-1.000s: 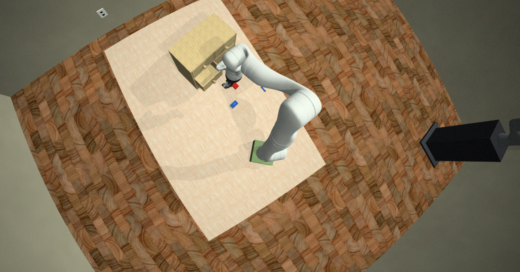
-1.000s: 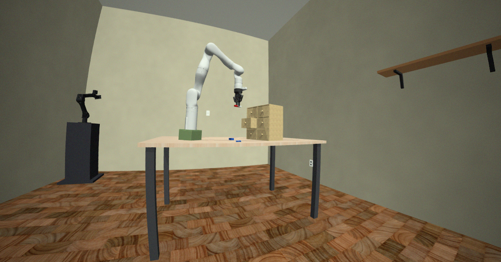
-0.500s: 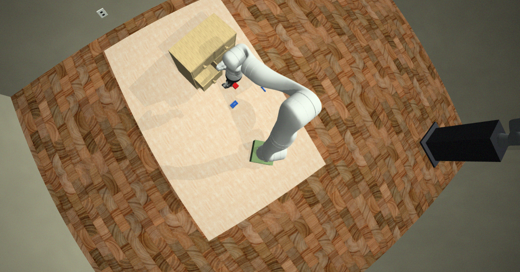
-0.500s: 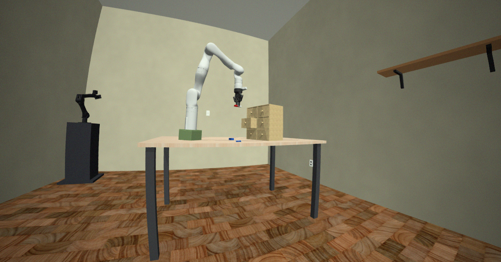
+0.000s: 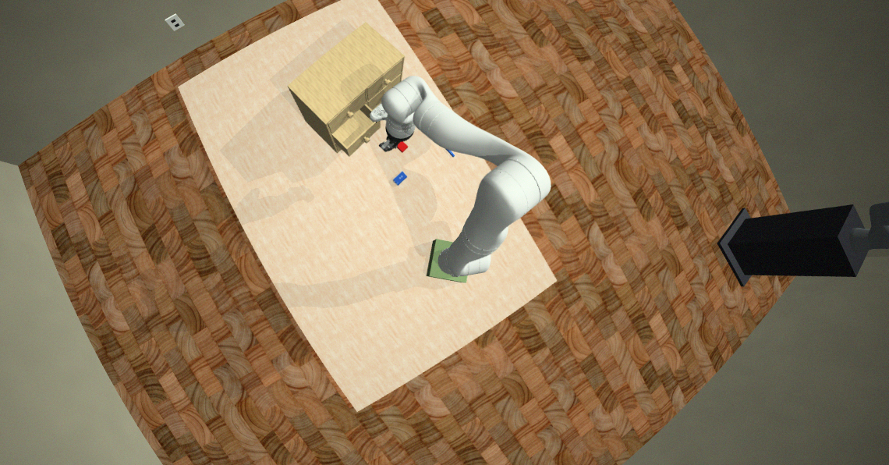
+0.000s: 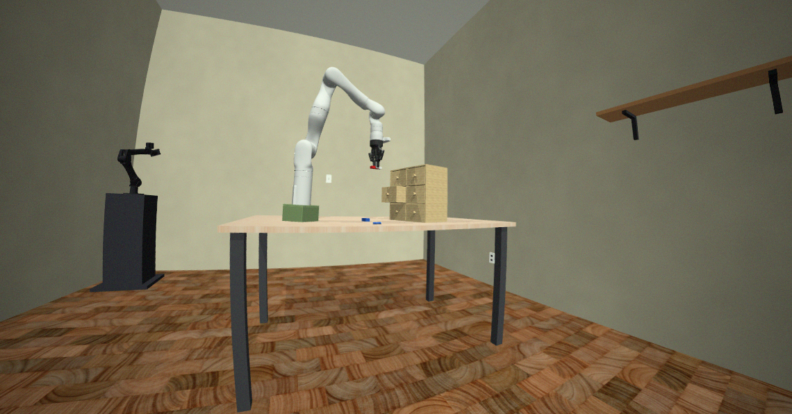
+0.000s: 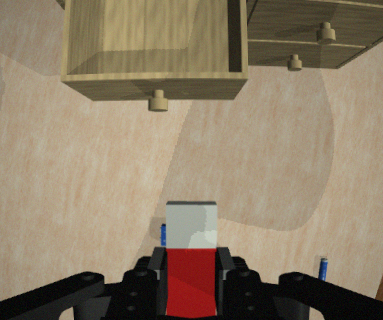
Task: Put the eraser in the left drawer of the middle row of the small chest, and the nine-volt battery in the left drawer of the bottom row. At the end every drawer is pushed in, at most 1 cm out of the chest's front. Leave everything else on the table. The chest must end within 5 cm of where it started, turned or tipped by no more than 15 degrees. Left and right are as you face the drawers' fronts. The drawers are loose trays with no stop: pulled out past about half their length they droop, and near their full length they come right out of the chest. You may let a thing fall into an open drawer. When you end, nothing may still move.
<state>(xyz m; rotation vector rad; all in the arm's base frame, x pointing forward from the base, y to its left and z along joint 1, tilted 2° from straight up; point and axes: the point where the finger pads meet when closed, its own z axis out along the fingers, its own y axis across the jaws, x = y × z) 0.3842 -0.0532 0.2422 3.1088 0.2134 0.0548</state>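
Right now the red eraser is 10 mm ahead of my hand and 10 mm below it. From my hand the other things lie so: blue nine-volt battery (50 mm behind, 20 mm to the left, 310 mm below); then thin blue stick (80 mm behind, 200 mm to the right, 310 mm below).
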